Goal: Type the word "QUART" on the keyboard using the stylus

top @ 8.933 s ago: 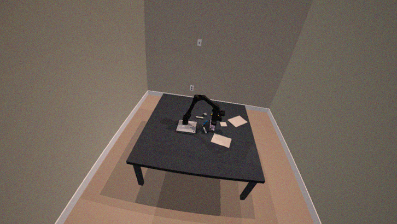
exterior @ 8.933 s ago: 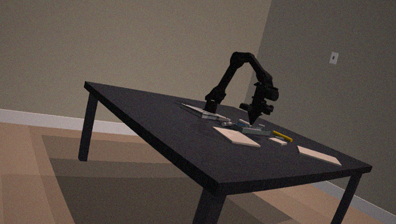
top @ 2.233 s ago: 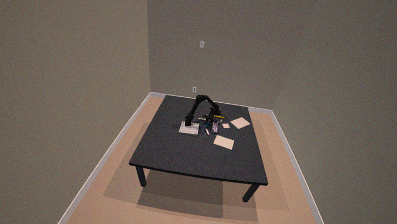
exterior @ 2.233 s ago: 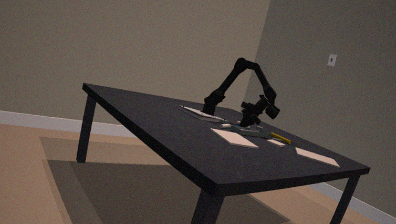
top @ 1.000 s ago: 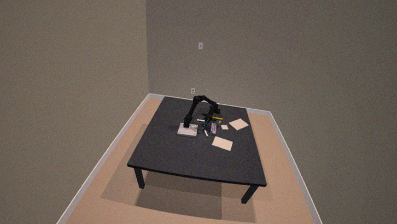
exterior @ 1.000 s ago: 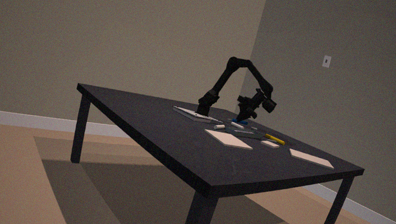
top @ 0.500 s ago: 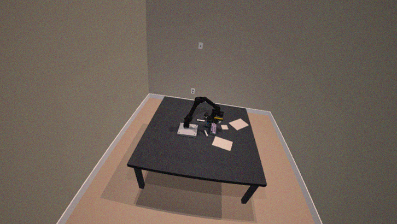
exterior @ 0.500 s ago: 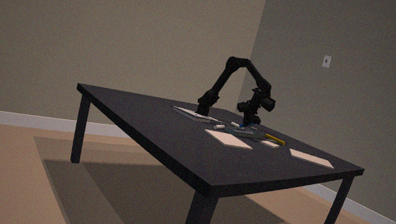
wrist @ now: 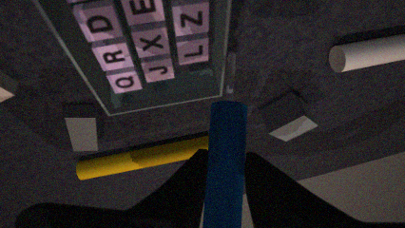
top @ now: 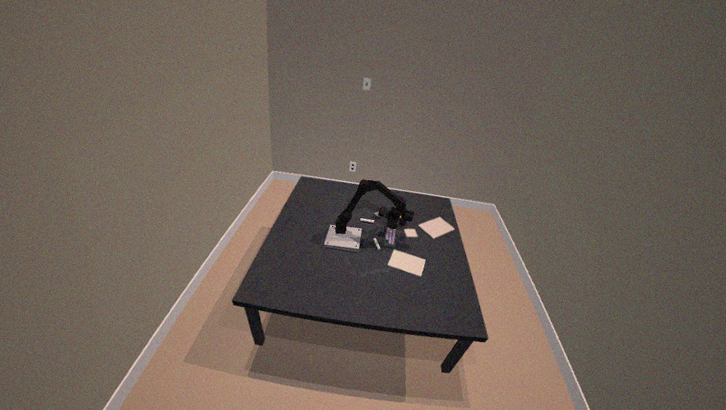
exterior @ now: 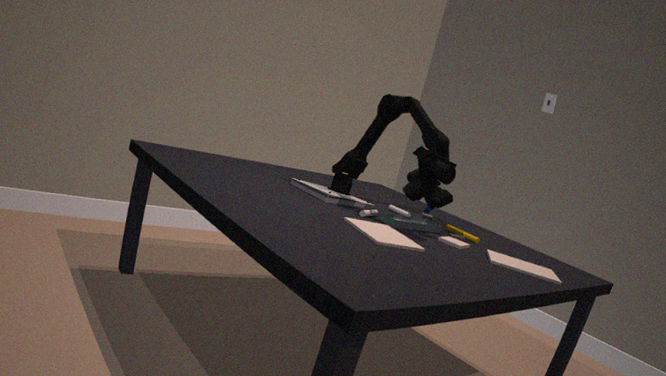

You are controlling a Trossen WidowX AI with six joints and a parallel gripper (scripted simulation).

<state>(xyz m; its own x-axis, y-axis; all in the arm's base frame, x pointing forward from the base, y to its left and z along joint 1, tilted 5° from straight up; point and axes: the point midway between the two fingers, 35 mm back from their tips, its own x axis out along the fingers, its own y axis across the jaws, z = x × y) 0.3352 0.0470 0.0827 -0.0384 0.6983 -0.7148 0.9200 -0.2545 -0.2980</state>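
My gripper tip is 40 mm above the grey stylus tip, 20 mm past it and 10 mm to the left of it. From my gripper tip the other things lie so: blue stylus 10 mm below; then yellow cylinder 110 mm to the left, 90 mm ahead, 60 mm below; then white block 150 mm ahead, 70 mm below, 60 mm to the right.
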